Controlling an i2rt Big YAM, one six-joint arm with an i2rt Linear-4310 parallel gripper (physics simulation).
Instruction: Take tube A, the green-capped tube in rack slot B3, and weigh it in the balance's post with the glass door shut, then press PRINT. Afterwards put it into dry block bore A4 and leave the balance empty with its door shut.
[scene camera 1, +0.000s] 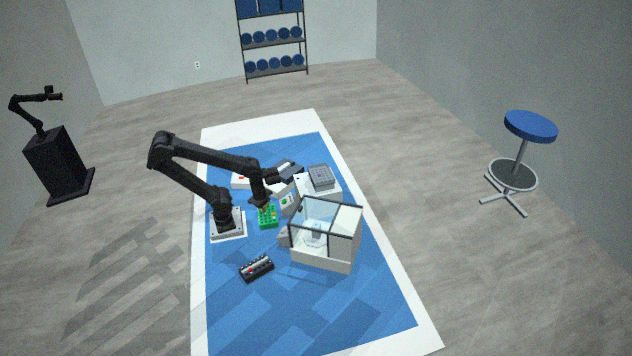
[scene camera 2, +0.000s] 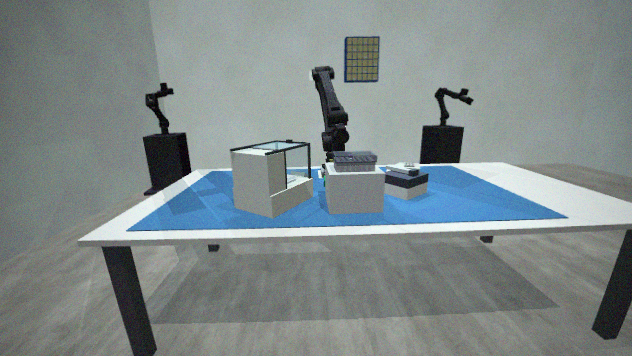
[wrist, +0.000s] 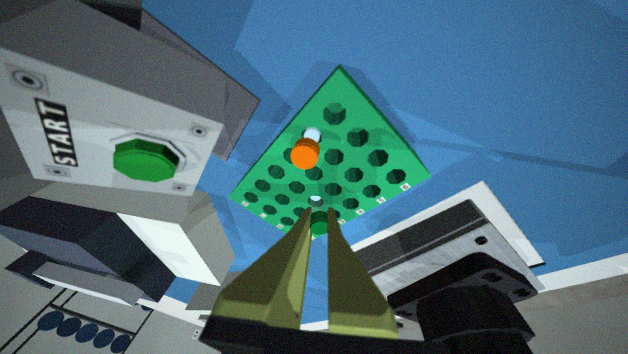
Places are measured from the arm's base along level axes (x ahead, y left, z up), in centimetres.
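Pixels of known places: gripper, fingertip midpoint: (scene camera 1: 263, 211) (wrist: 320, 213); arm's base at its link origin: (scene camera 1: 224, 221) (wrist: 450, 289).
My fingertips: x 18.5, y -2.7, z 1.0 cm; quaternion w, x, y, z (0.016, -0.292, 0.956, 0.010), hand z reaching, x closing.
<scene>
For each thing: its top centre in the pictures, then the offset to it from my fingertips. "spot": a spot on its surface instead.
- green tube rack at its top centre: (wrist: 314, 188) (scene camera 1: 267, 214) dx +1.1, dy -0.8, dz -1.1 cm
- green-capped tube at its top centre: (wrist: 312, 230) dx +0.3, dy +0.2, dz +1.6 cm
- orange-capped tube at its top centre: (wrist: 303, 158) (scene camera 1: 273, 213) dx +3.3, dy -4.2, dz +1.3 cm
- balance at its top centre: (scene camera 1: 314, 210) (scene camera 2: 280, 141) dx +14.3, dy -26.6, dz +18.1 cm
- empty post at a spot on its surface: (scene camera 1: 316, 229) spot: dx +11.6, dy -34.8, dz +17.2 cm
- black button box at its top centre: (scene camera 1: 254, 264) dx -12.0, dy -27.4, dz +0.6 cm
- dark device at its top centre: (wrist: 82, 295) (scene camera 2: 397, 166) (scene camera 1: 280, 168) dx +15.4, dy +20.2, dz +6.0 cm
The green tube rack (scene camera 1: 268, 220) (wrist: 340, 90) stands on the blue mat in front of the arm's base. My gripper (scene camera 1: 264, 207) (wrist: 320, 213) reaches down onto the rack's near edge and is shut on the green-capped tube (wrist: 319, 223), which still stands in its slot. An orange-capped tube (scene camera 1: 273, 214) (wrist: 304, 153) stands in another slot. The balance (scene camera 1: 343, 221) (scene camera 2: 256, 176), with glass walls and an empty post (scene camera 1: 316, 229), stands to the right of the rack. The dry block (scene camera 1: 321, 176) (scene camera 2: 355, 159) sits on a white box behind it. In scene camera 2 the gripper is hidden behind that box.
A grey box with a green START button (wrist: 144, 159) (scene camera 1: 283, 201) stands close beside the rack. The arm's base plate (scene camera 1: 238, 229) (wrist: 439, 246) lies on the rack's other side. A black button box (scene camera 1: 256, 268) lies at the mat's front. A white and dark device (scene camera 2: 406, 182) sits behind.
</scene>
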